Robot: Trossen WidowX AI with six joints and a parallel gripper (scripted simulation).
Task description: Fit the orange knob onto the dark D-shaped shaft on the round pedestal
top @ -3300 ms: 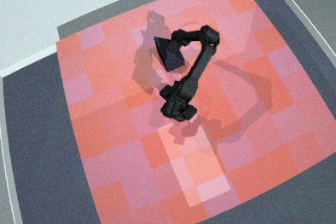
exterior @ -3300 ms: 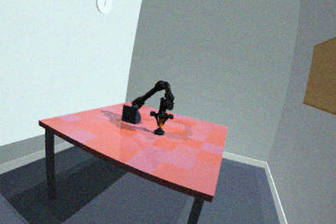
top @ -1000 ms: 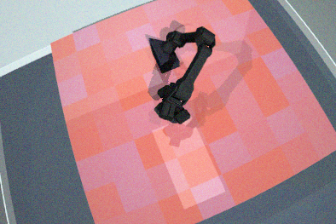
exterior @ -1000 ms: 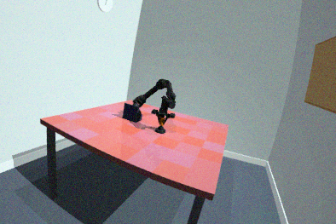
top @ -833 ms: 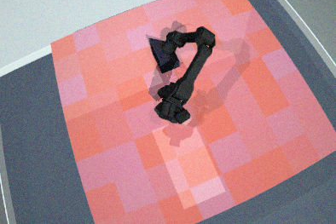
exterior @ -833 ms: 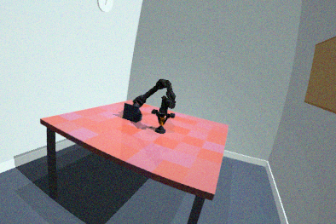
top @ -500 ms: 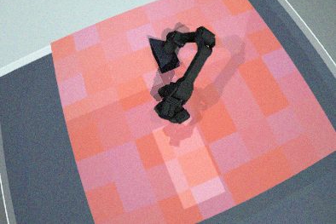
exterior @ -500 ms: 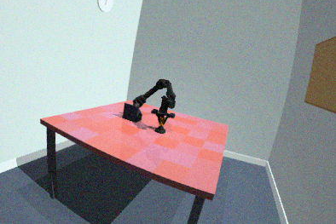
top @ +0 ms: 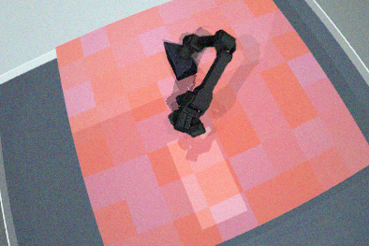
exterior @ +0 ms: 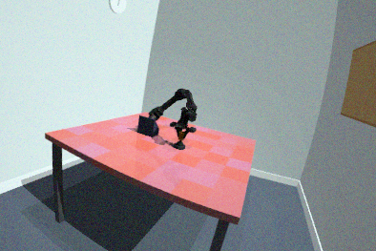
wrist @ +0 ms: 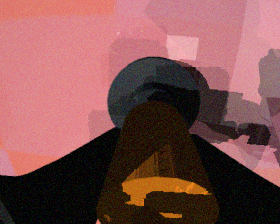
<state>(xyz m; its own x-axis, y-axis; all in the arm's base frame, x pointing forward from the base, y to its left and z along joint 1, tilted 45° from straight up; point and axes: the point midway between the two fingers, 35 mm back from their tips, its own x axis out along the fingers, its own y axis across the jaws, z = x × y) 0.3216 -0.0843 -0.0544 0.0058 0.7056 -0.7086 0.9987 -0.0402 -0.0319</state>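
The orange knob is 20 mm above my gripper tip. From my gripper tip the other things lie so: round dark pedestal 40 mm below.
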